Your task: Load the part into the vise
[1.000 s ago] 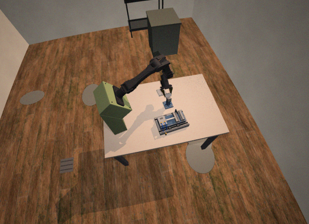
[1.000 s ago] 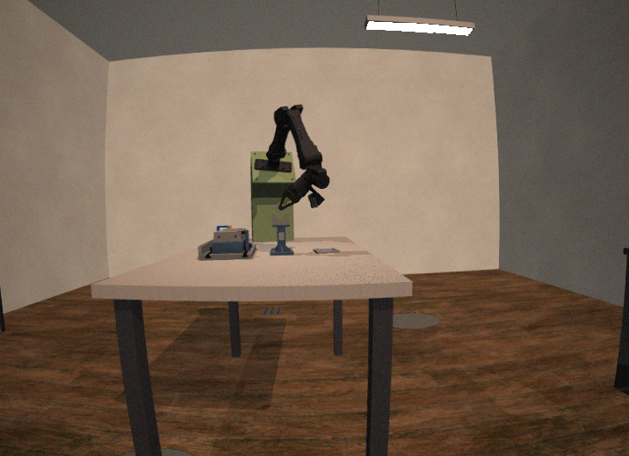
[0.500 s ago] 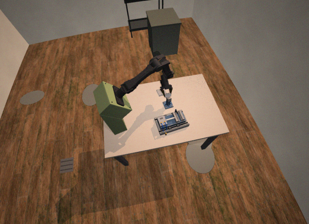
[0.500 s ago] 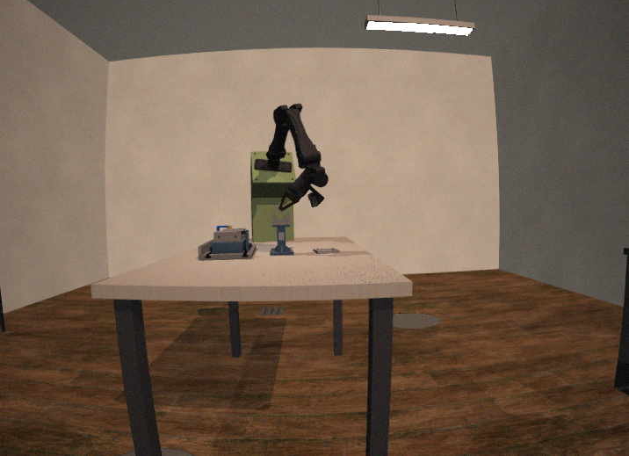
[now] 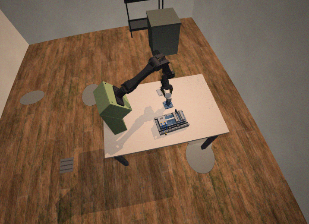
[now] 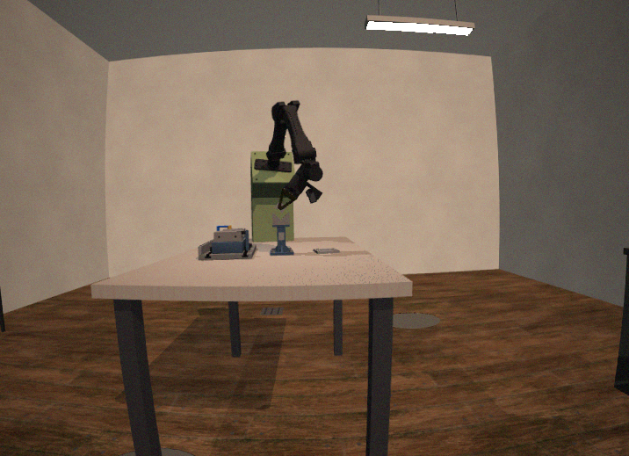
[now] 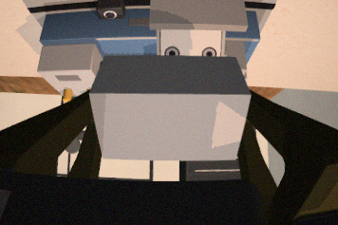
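Now: hand right at the part. Round my hand: moving jaw (3 cm ahead, 20 cm to the right, 10 cm below); dark work stop rod (5 cm ahead, 15 cm to the right, 9 cm below); grey jaw (9 cm ahead, 19 cm to the right, 10 cm below).
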